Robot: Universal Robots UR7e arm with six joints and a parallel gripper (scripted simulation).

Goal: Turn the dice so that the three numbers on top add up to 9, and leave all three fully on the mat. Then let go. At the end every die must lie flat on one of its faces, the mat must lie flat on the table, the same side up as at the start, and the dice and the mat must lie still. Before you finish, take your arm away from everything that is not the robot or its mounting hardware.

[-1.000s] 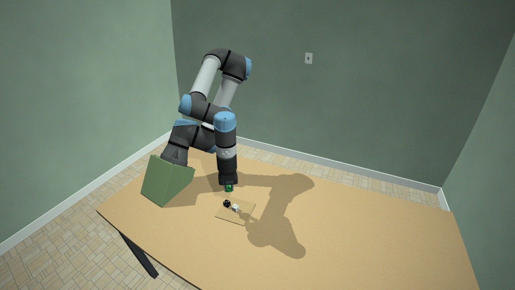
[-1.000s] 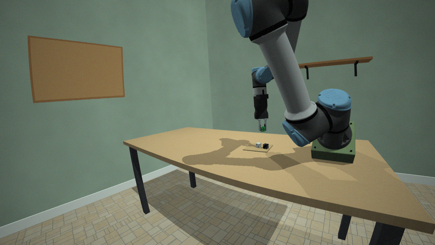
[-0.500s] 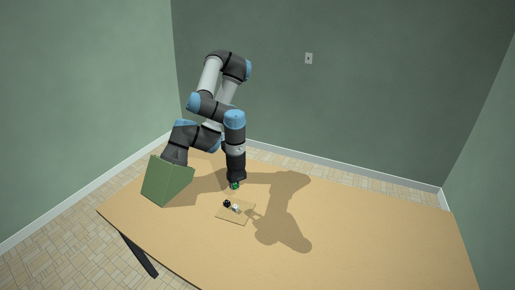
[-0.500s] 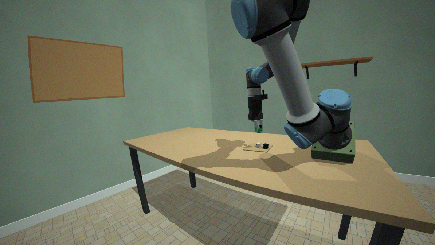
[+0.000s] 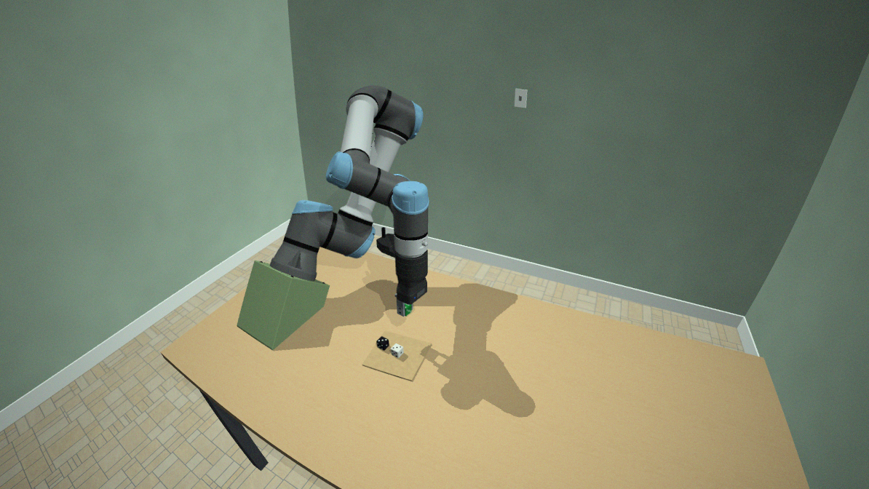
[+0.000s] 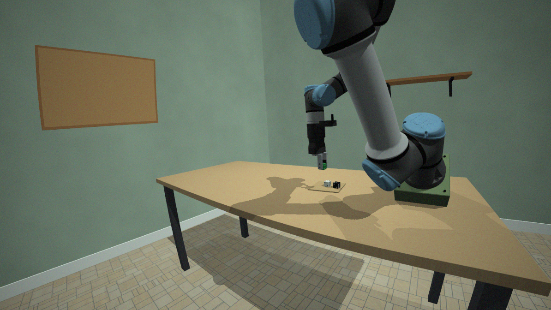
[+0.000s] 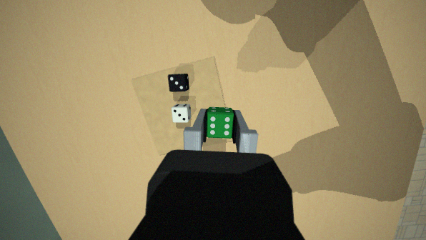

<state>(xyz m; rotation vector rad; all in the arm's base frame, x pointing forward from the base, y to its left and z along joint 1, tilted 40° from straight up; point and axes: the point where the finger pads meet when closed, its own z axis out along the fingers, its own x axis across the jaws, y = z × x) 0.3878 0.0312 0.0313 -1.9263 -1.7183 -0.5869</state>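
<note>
Right now the white die is 100 mm below my hand, 70 mm to the right of it and 10 mm ahead of it. From my hand the other things lie so: green die 10 mm below; black die 100 mm below, 60 mm to the right, 40 mm behind; tan mat 120 mm below, 70 mm to the right, 10 mm ahead.
</note>
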